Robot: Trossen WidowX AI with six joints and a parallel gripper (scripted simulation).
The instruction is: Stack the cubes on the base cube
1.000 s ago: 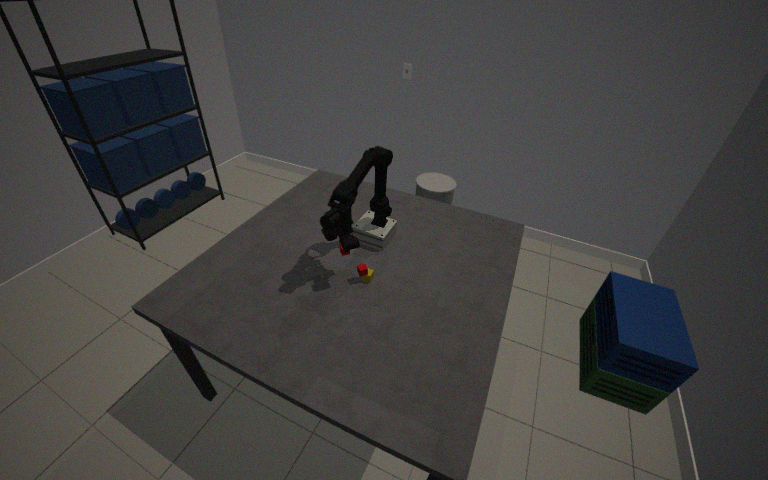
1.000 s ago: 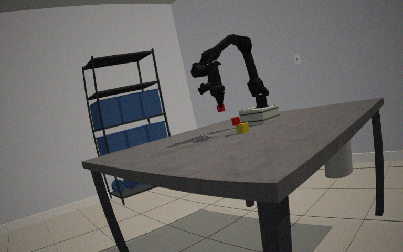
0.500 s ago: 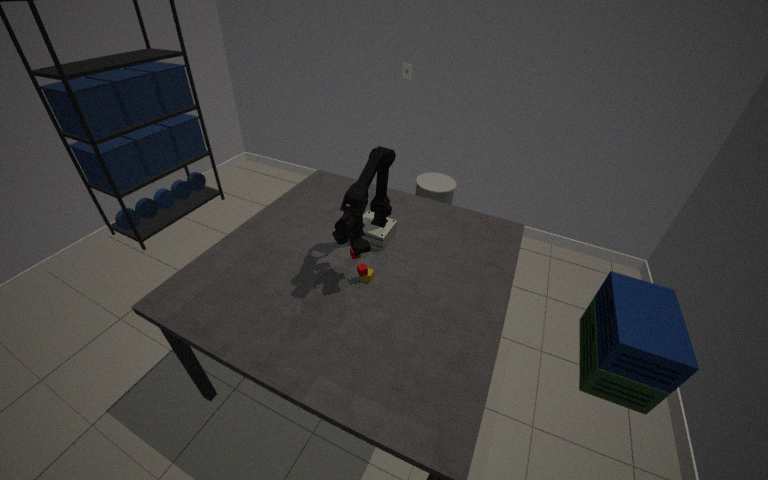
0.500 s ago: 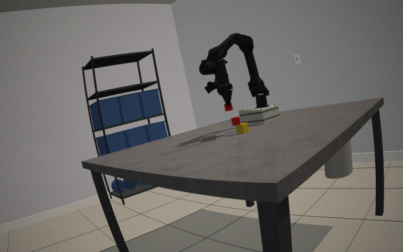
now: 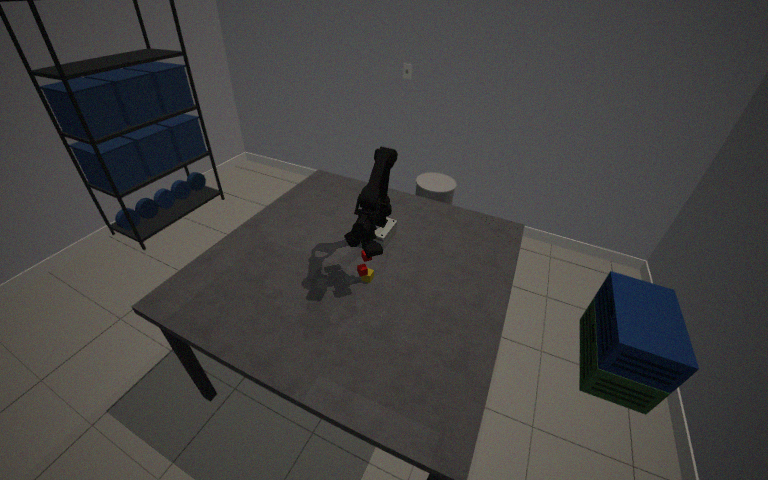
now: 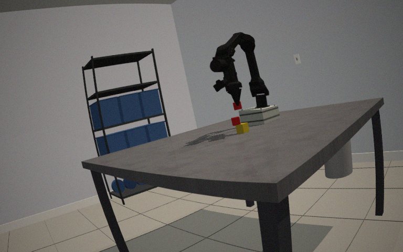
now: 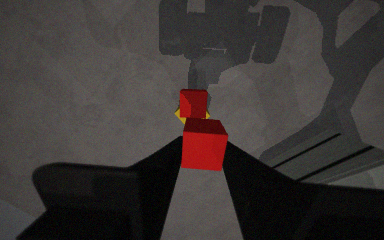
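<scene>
My gripper tip is 2 cm short of the red cube, 1 cm to the left of it and 6 cm above it. The rest, counted from my gripper tip: yellow cube 1 cm ahead, 1 cm to the left, 10 cm below.
</scene>
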